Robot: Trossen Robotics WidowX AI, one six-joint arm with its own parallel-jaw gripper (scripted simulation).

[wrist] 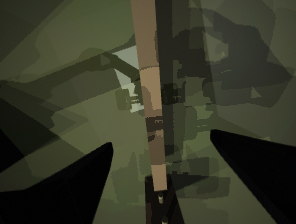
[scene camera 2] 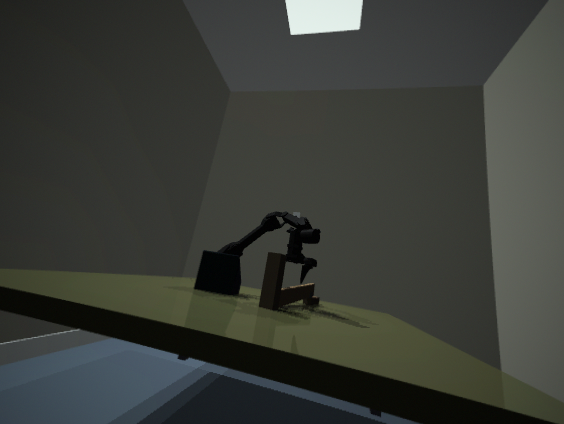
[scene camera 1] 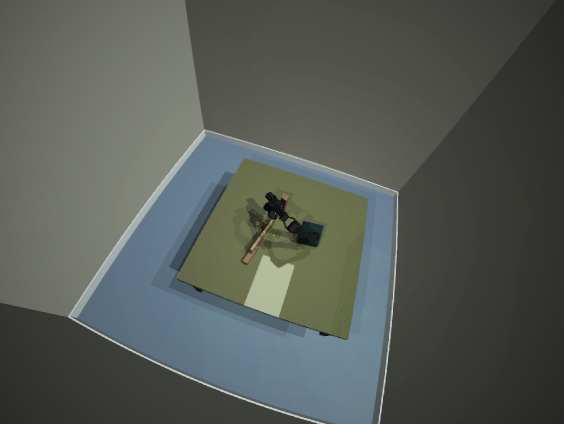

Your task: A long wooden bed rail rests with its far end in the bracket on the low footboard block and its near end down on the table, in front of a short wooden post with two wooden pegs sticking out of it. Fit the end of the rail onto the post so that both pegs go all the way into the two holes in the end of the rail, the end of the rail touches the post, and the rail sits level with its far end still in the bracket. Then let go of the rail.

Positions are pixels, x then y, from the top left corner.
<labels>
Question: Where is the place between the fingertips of my gripper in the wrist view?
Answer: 161, 140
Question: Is my gripper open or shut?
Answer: Open.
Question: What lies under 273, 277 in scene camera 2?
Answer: A wooden post.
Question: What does my gripper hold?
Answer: Nothing.
</labels>
